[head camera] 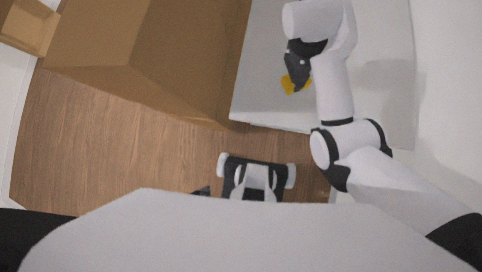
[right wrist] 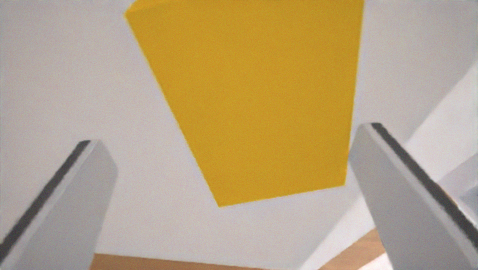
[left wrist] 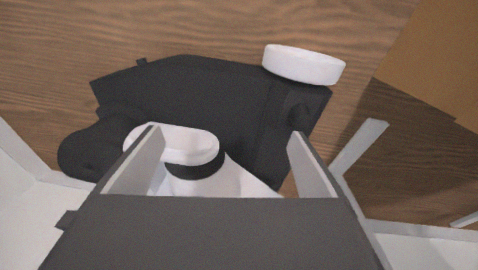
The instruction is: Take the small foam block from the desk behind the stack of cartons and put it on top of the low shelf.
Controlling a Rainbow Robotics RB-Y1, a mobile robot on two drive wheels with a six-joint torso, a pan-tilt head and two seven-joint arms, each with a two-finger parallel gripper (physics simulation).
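Places are measured from the robot's base along level axes (x left, y back, z up), in millimetres.
Where they show: left gripper, fingertip midpoint: (head camera: 207,195) (left wrist: 227,137); right gripper, fingertip midpoint: (head camera: 291,77) (right wrist: 232,147).
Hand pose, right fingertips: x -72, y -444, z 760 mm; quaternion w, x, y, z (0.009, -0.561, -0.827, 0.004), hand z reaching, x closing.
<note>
After its pixels a point has its place.
The yellow foam block (head camera: 288,85) @[z 765, x -62, y -407 mm] (right wrist: 270,95) @[z 765, x -103, y -441 mm] lies on the grey desk (head camera: 265,102) @[z 721, x 10, y -348 mm] (right wrist: 60,75) @[z 720, x -59, y -524 mm], partly hidden by my right gripper in the head view. My right gripper (head camera: 298,90) (right wrist: 232,147) @[z 760, x -72, y -444 mm] is open and over the block; in the right wrist view the block shows ahead of and between the spread fingers, nearer the right-hand one. My left gripper (left wrist: 227,137) @[z 438, x 254, y 146 mm] is open and empty above the robot's base. The carton stack (head camera: 170,60) @[z 978, x 244, y -345 mm] (left wrist: 440,55) @[z 148, x 343, y -281 mm] stands left of the desk in the head view. A low wooden shelf (head camera: 30,30) @[z 203, x 3912, y -1467 mm] shows in part at the top left.
The robot's own base (head camera: 256,175) (left wrist: 200,90) @[z 169, x 172, y 246 mm] stands on the wooden floor (head camera: 100,135) @[z 1, x 1816, y -19 mm] (left wrist: 60,30) @[z 0, x 234, y 770 mm], before the desk and cartons. The cartons' edge runs close along the desk's left side. A white wall (head camera: 450,75) @[z 807, x -686, y -550 mm] rises at the right of the head view.
</note>
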